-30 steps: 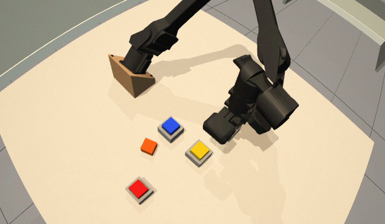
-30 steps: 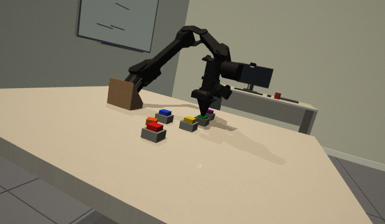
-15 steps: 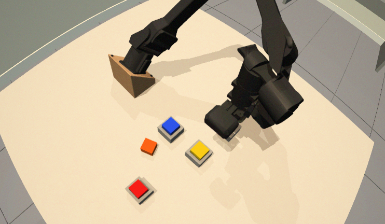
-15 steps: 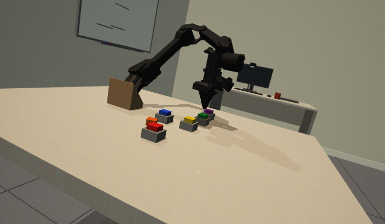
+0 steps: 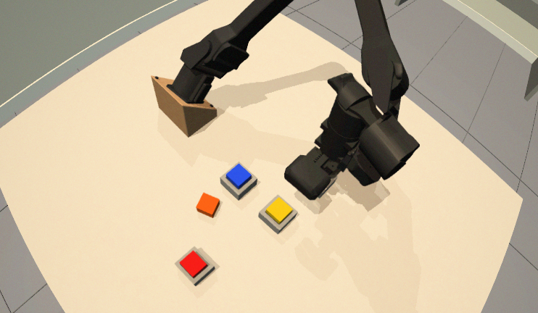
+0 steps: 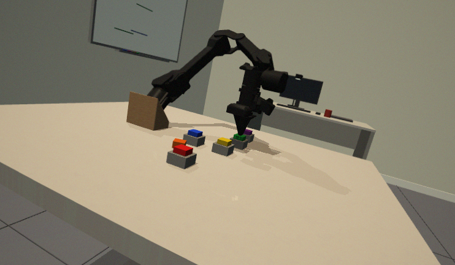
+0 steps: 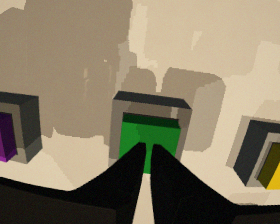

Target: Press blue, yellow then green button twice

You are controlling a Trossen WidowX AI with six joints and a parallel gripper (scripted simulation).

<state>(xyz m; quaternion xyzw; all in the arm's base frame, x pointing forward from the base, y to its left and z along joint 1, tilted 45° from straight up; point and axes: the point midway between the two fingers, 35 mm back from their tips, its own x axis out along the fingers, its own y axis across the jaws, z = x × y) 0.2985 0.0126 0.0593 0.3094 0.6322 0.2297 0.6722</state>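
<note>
Now: gripper tip 110 mm to the right of the purple button and 10 mm above it. Round my gripper tip: yellow button: 110 mm to the right, 20 mm behind, 10 mm below; then blue button: 110 mm behind, 100 mm to the right, 10 mm below; then green button: 10 mm below.
</note>
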